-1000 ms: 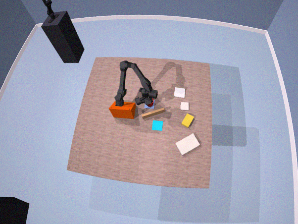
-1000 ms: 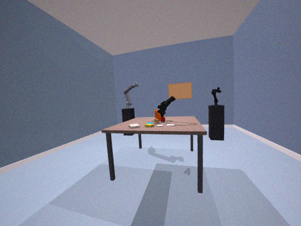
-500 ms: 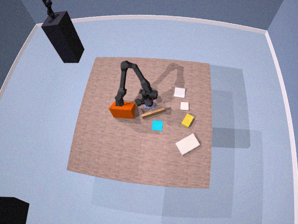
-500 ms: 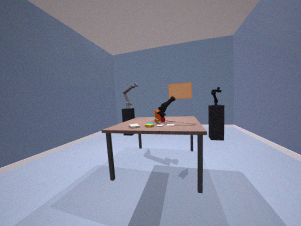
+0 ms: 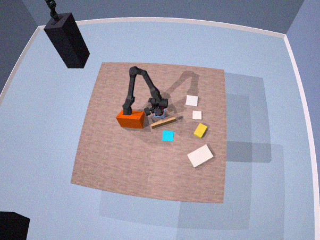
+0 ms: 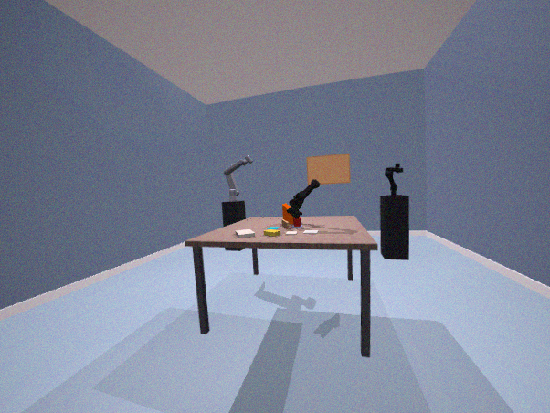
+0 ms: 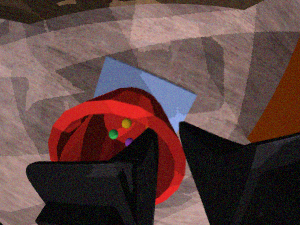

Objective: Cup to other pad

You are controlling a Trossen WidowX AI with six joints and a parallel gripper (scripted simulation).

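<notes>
The light blue pad lies 20 mm ahead of my gripper tip, 20 mm to the left of it and 40 mm below it. Also, from my gripper tip: cyan pad (120 mm ahead, 180 mm to the right, 40 mm below); then red cup (30 mm ahead, 20 mm to the left); then wooden strip (70 mm ahead, 80 mm to the right, 20 mm below).
</notes>
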